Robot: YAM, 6 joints.
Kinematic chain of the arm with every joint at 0, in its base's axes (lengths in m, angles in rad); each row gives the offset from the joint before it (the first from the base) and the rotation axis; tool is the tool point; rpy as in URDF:
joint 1: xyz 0 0 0.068 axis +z
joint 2: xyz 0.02 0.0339 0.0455 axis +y
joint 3: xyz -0.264 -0.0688 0 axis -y
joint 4: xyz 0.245 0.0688 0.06 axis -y
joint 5: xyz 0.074 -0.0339 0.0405 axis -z
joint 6: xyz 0.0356 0 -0.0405 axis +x
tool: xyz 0 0 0 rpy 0 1.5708 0
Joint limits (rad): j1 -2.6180..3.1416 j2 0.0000..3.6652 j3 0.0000..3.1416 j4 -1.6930..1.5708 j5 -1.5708..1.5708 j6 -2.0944..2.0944
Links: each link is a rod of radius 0.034 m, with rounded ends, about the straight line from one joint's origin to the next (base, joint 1, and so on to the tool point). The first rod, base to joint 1, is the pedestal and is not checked.
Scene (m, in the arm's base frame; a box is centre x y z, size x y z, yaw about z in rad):
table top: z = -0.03
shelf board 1: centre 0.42 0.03 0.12 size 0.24 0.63 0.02 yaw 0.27
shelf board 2: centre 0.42 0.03 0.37 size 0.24 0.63 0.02 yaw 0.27
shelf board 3: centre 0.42 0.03 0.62 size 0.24 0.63 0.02 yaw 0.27
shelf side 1: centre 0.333 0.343 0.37 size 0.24 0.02 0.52 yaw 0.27
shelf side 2: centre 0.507 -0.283 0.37 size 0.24 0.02 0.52 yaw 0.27
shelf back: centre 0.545 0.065 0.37 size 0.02 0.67 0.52 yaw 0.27
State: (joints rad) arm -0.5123 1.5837 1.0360 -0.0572 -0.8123 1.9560
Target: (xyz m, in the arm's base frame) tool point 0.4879 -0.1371 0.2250
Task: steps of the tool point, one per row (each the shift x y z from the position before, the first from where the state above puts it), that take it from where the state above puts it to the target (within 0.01 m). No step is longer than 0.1 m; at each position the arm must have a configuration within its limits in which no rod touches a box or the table.
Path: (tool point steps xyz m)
1: 0.0599 -0.0051 0.0026
2: 0.0591 0.0030 -0.0069
3: 0.0557 0.0115 -0.0158

